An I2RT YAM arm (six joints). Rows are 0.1 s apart.
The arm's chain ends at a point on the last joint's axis. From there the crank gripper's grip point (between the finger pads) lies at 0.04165 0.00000 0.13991 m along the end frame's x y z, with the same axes.
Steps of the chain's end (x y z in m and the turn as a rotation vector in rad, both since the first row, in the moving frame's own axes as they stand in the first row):
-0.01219, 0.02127, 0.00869, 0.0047, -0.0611, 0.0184
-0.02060, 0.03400, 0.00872, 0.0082, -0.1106, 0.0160
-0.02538, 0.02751, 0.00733, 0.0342, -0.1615, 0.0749
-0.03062, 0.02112, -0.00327, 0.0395, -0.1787, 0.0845
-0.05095, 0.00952, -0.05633, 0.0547, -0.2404, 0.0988
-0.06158, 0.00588, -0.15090, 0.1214, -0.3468, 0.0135
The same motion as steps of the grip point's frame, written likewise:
-0.02081, 0.02129, 0.01097, 0.0047, -0.0611, 0.0184
-0.03629, 0.03338, 0.01246, 0.0082, -0.1106, 0.0160
-0.04833, 0.02490, 0.01217, 0.0342, -0.1615, 0.0749
-0.05603, 0.01793, 0.00186, 0.0395, -0.1787, 0.0845
-0.08521, 0.00410, -0.05055, 0.0547, -0.2404, 0.0988
-0.11138, -0.01137, -0.14608, 0.1214, -0.3468, 0.0135

